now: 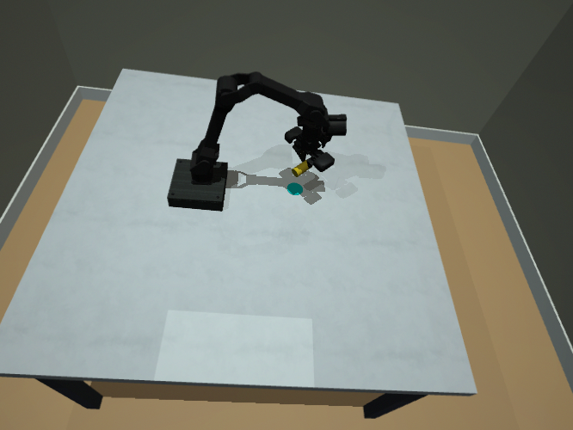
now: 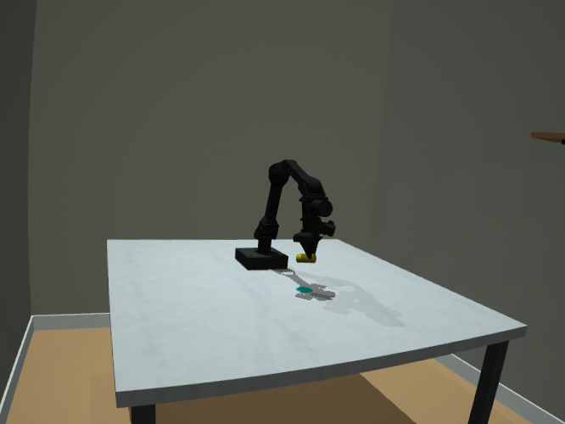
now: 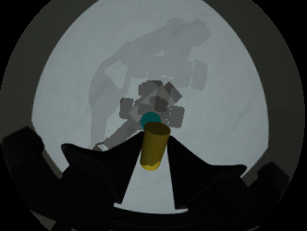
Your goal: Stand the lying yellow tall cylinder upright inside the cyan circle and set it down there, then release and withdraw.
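The cyan circle lies 13 cm below my gripper tip and 2 cm behind it. Also, from my gripper tip: yellow tall cylinder (2 cm behind, 1 cm to the right, 1 cm below).
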